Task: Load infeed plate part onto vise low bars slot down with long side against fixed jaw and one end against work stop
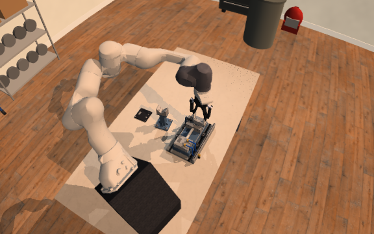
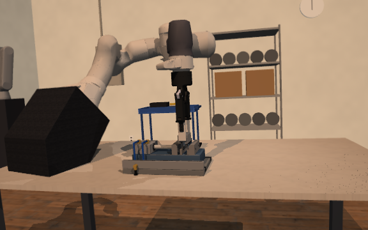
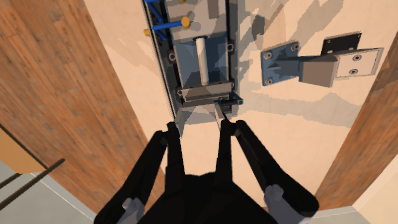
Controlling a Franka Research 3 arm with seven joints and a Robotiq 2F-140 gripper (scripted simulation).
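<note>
Right now my hand is 3 cm above the part. Round my hand: vise (10 cm below, 7 cm behind, 3 cm to the left); dark infeed plate (39 cm to the left, 14 cm below, 3 cm behind).
</note>
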